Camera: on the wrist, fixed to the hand. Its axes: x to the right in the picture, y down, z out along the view.
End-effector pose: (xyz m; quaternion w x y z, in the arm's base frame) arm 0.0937 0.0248 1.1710 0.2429 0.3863 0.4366 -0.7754
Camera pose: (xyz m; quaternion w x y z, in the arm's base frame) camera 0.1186 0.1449 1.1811 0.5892 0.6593 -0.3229 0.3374
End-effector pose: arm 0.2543 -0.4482 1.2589 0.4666 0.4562 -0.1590 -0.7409
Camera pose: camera 0.3234 -0.3800 1.1833 0.7350 0.0898 -0.3169 0.5927
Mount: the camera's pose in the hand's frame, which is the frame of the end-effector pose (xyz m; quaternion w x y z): -0.0274 -0.0473 -0.1102 0.0048 -0.0356 -0.3059 -0.9514
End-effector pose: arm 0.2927 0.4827 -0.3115 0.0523 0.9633 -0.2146 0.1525
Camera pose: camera 0.2595 0.5546 -0.2174 0.1140 0.2536 0.8940 -0.3513
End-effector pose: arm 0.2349 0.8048 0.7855 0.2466 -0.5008 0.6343 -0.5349
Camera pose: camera 0.1693 0.8805 0.8569 0.3315 0.7782 0.5298 0.0614
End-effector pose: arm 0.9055 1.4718 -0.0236 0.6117 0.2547 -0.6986 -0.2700
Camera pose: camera 1.0194 1.4491 -0.0642 0.4586 -0.5615 -0.0615 0.6860
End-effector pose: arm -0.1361 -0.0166 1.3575 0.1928 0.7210 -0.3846 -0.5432
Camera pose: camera -0.0202 0.0187 1.3790 0.6078 -0.1963 -0.6445 0.4203
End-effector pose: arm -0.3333 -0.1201 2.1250 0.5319 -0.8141 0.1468 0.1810
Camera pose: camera -0.3220 -0.2016 2.2164 0.1907 -0.1071 -0.9430 -0.2509
